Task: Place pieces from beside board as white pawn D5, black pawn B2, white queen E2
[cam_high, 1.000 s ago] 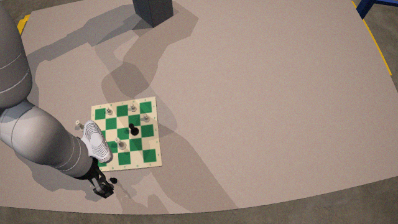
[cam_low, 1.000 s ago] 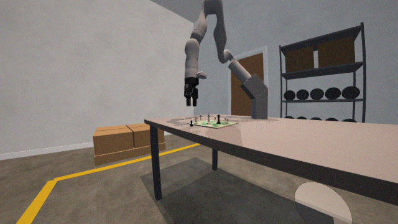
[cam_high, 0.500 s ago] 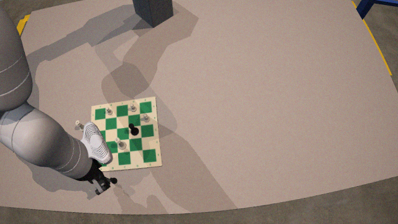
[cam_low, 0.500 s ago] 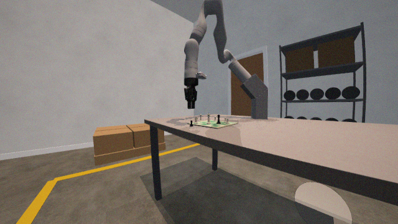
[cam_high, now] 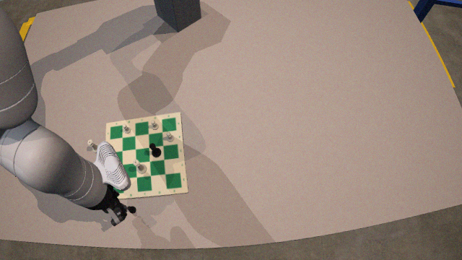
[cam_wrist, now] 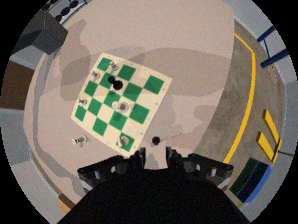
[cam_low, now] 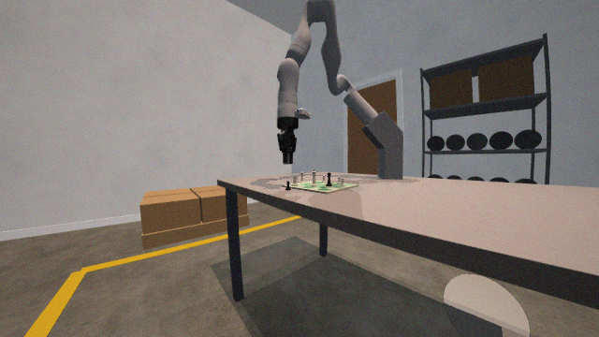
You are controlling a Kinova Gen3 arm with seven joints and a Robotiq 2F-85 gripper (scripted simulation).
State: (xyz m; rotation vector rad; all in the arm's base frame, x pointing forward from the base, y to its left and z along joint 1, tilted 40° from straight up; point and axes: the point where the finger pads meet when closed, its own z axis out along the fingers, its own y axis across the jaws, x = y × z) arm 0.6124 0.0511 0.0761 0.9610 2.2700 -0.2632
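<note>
Now: hand 10 cm above the black pawn. From my hand the other things lie so: tall black piece 15 cm behind, 6 cm to the left, 8 cm below; then cream chessboard 14 cm behind, 2 cm to the left, 11 cm below.
</note>
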